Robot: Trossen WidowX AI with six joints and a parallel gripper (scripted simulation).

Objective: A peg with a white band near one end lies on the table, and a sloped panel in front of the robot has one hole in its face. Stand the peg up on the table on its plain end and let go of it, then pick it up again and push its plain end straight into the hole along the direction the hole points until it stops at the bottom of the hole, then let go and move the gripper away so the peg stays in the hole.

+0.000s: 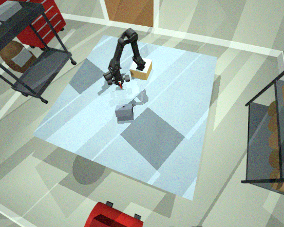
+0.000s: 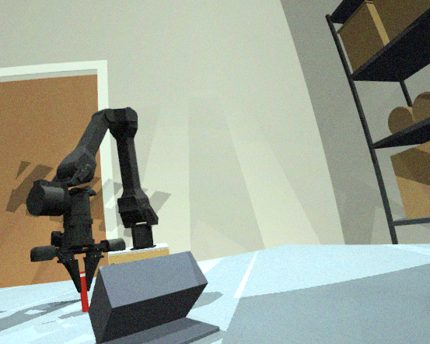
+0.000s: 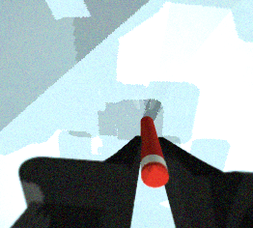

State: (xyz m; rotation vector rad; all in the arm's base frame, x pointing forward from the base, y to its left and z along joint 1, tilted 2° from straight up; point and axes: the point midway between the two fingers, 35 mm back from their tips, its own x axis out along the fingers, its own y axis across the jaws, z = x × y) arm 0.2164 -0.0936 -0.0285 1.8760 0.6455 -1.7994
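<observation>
The grey sloped panel lies 190 mm ahead of my gripper tip, 170 mm to the left of it and 10 mm above it. Round my gripper tip: red peg 20 mm above.
</observation>
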